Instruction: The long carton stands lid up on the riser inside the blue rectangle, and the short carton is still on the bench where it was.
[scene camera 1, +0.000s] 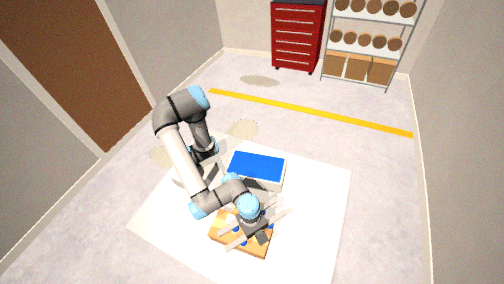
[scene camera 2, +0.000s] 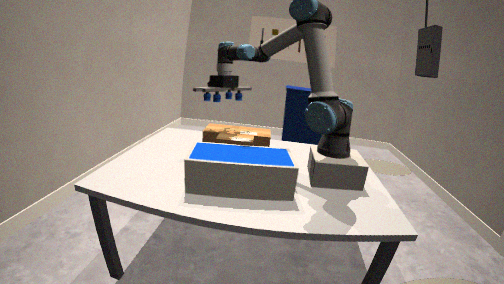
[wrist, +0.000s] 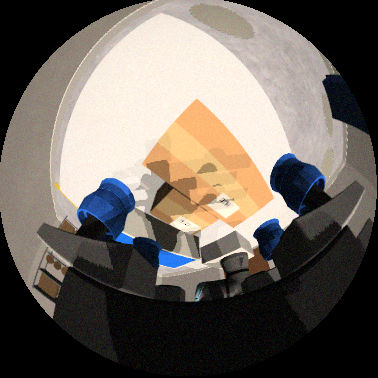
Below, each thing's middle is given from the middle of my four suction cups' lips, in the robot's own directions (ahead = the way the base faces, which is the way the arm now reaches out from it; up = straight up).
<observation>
I see my suction cup 8 cm past the long carton (scene camera 1: 223, 218), 1 cm to the left of it and 20 cm above it. Round my suction cup: riser (scene camera 2: 212, 169) 16 cm behind, 39 cm to the left, 19 cm below; then short carton (wrist: 170, 205) 9 cm behind, 12 cm to the left, 20 cm below.
</observation>
